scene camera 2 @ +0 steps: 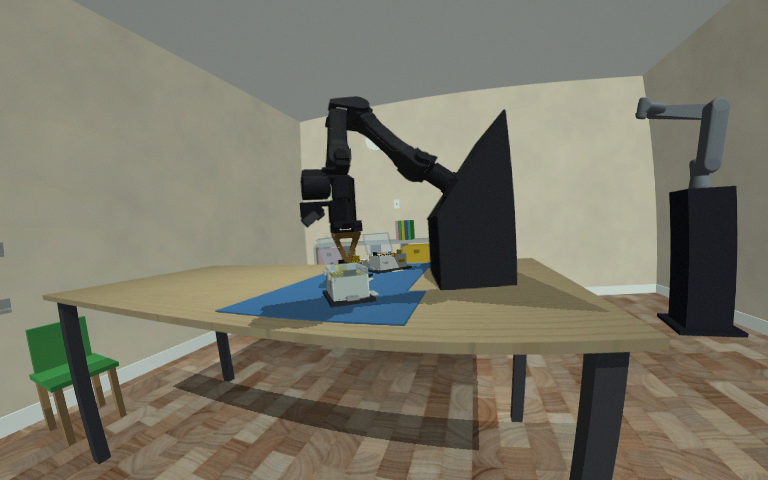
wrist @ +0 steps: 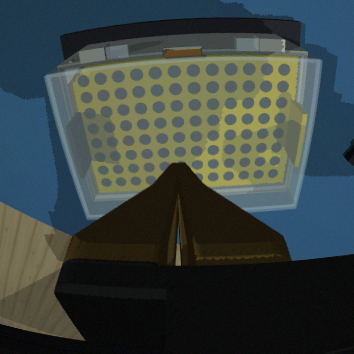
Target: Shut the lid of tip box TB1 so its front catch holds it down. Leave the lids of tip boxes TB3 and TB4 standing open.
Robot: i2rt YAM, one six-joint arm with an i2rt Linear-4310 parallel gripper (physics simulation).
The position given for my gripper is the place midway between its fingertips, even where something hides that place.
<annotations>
My gripper shows in scene camera 2 (pixel 347 262) and in the wrist view (pixel 177 174).
</annotations>
